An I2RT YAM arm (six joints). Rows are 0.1 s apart.
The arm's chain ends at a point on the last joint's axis. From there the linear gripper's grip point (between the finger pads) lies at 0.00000 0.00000 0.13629 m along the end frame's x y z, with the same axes.
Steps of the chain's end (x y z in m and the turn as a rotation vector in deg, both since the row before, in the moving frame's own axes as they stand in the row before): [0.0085 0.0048 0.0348 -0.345 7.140 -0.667]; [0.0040 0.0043 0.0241 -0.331 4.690 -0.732]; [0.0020 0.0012 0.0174 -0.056 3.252 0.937]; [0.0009 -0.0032 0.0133 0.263 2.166 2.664]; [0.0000 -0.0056 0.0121 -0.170 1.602 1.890]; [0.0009 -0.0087 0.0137 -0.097 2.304 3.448]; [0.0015 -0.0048 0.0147 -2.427 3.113 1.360]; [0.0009 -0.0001 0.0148 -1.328 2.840 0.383]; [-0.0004 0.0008 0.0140 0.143 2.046 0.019]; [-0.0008 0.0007 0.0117 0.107 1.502 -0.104]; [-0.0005 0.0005 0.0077 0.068 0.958 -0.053]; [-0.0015 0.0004 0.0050 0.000 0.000 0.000]
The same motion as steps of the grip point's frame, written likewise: [0.0254 0.0055 0.0337 -0.345 7.140 -0.667]; [0.0151 0.0050 0.0236 -0.331 4.690 -0.732]; [0.0097 0.0014 0.0172 -0.056 3.252 0.937]; [0.0061 -0.0037 0.0132 0.263 2.166 2.664]; [0.0038 -0.0051 0.0120 -0.170 1.602 1.890]; [0.0064 -0.0083 0.0136 -0.097 2.304 3.448]; [0.0088 0.0011 0.0144 -2.427 3.113 1.360]; [0.0076 0.0031 0.0146 -1.328 2.840 0.383]; [0.0045 0.0005 0.0139 0.143 2.046 0.019]; [0.0028 0.0004 0.0117 0.107 1.502 -0.104]; [0.0018 0.0003 0.0077 0.068 0.958 -0.053]; [-0.0015 0.0004 0.0050 0.000 0.000 0.000]
